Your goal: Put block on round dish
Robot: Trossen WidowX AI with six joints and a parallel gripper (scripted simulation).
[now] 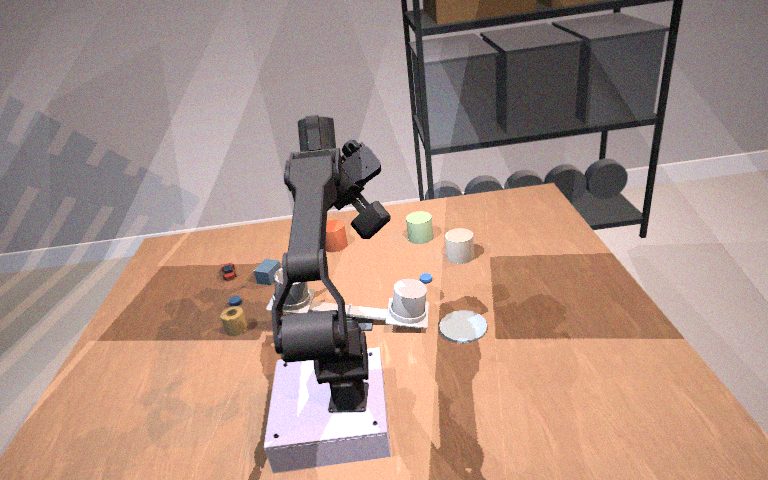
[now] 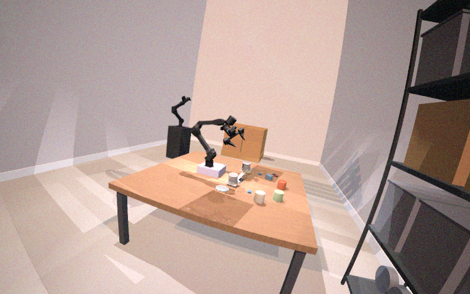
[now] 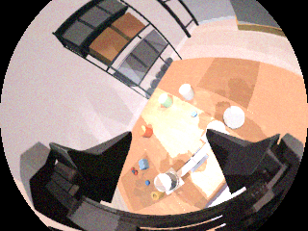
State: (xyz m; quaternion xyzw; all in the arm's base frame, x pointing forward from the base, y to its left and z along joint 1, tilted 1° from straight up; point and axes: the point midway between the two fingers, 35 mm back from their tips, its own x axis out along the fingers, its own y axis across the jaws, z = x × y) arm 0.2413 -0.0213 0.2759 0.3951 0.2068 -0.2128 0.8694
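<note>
Now: gripper tip 28 cm above the teal block, 6 cm to the left of it and 1 cm short of it. The rest, counted from my gripper tip: round dish (32 cm below, 18 cm to the right, 2 cm behind); beige cylinder (29 cm below, 26 cm ahead, 17 cm to the right); green cylinder (36 cm ahead, 29 cm below, 7 cm to the right).
</note>
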